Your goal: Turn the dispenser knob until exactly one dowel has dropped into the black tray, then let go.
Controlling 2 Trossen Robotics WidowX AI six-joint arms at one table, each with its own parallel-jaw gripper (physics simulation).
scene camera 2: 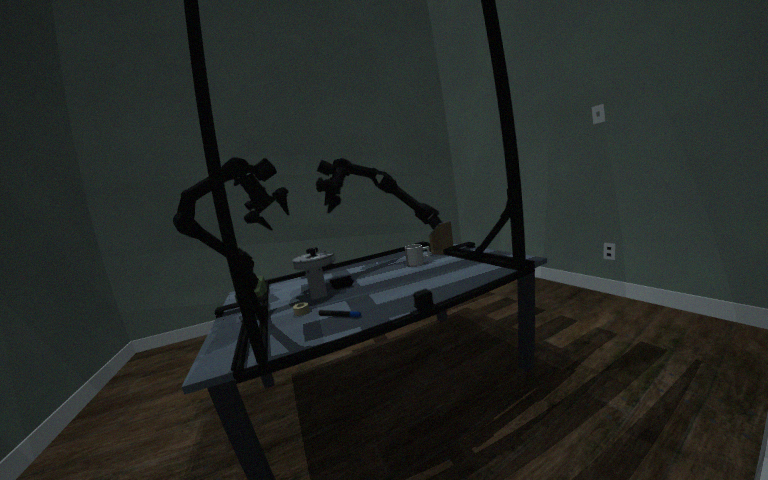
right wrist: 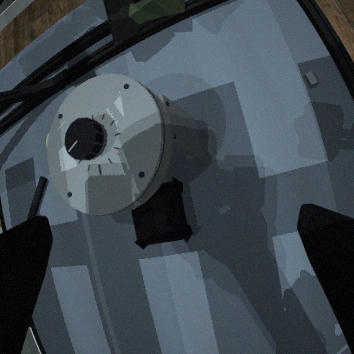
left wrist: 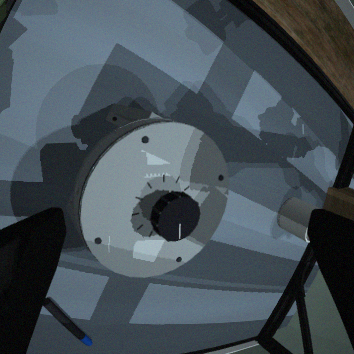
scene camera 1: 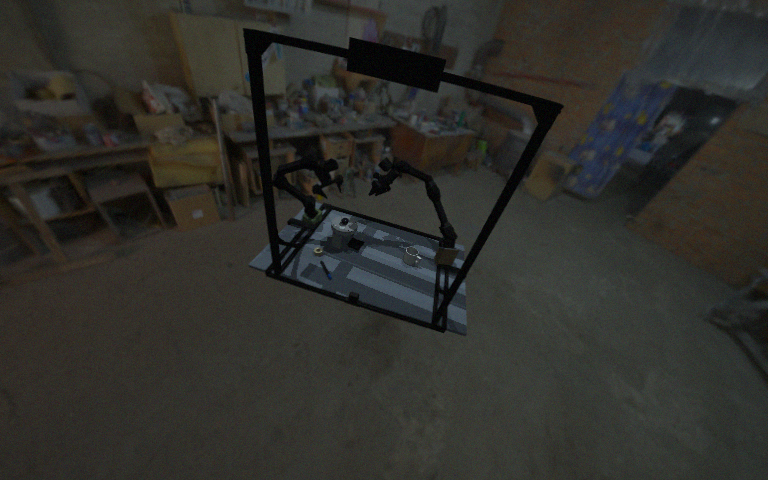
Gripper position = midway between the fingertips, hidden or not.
My left gripper [scene camera 2: 280, 222] is open, with nothing in its grasp. My right gripper [right wrist: 175, 224] is open, with nothing in its grasp. Further things: a black knob [left wrist: 175, 214].
My left gripper is seen too in the left wrist view [left wrist: 190, 222]. The black knob is seen too in the right wrist view [right wrist: 83, 139].
